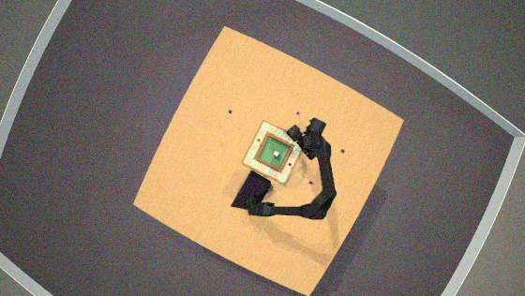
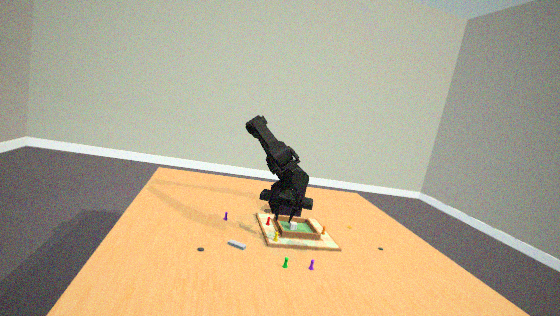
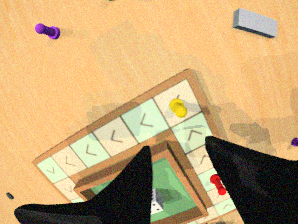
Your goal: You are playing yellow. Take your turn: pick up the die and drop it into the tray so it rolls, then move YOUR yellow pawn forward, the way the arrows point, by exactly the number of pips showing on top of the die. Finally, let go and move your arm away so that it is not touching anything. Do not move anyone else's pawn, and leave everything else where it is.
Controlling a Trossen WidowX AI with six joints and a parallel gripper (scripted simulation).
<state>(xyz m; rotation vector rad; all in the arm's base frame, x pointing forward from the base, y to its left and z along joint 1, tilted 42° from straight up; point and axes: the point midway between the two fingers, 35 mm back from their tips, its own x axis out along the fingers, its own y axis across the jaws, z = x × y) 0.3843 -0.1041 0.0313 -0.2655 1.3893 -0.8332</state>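
My gripper tip is 10 mm short of the yellow pawn, 20 mm to the left of it and 60 mm above it. Also, from my gripper tip: red pawn 130 mm behind, 20 mm to the right, 60 mm below; then white die 110 mm behind, 80 mm to the left, 60 mm below; then green tray 110 mm behind, 90 mm to the left, 80 mm below.
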